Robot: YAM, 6 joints.
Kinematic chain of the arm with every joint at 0, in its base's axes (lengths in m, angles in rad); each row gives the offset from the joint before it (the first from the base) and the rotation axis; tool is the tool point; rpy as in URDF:
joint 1: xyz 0 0 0.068 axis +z
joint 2: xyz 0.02 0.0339 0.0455 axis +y
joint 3: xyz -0.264 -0.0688 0 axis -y
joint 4: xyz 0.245 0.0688 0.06 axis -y
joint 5: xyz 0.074 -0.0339 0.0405 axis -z
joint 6: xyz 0.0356 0 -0.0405 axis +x
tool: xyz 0 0 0 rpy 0 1.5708 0
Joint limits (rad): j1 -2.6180..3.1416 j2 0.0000..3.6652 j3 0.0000..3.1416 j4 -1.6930..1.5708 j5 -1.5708..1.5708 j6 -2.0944..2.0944
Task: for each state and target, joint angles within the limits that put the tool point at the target. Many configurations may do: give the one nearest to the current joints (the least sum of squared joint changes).
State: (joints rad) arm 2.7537 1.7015 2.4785 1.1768 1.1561 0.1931
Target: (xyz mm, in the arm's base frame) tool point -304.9 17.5 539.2
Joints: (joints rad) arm 3.1416 1.7131 1.7106 1.5513 0.5140 0.1931
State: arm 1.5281 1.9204 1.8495 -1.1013 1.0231 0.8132
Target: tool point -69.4 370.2 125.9
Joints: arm 1.8344 2.2000 1.5048 -1.1609 0.9748 0.8132
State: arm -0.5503 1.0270 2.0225 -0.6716 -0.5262 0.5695
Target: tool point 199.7 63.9 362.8
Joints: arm 0.2123 1.1201 1.2424 -0.9759 -0.6095 0.5695
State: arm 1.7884 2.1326 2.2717 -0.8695 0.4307 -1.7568
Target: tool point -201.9 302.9 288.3
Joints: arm 2.1954 1.8563 1.7228 -1.2624 0.3845 -1.7568
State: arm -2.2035 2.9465 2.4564 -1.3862 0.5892 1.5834
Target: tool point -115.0 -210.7 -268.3
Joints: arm -1.9950 3.5853 2.1025 -1.3713 0.5330 1.5834
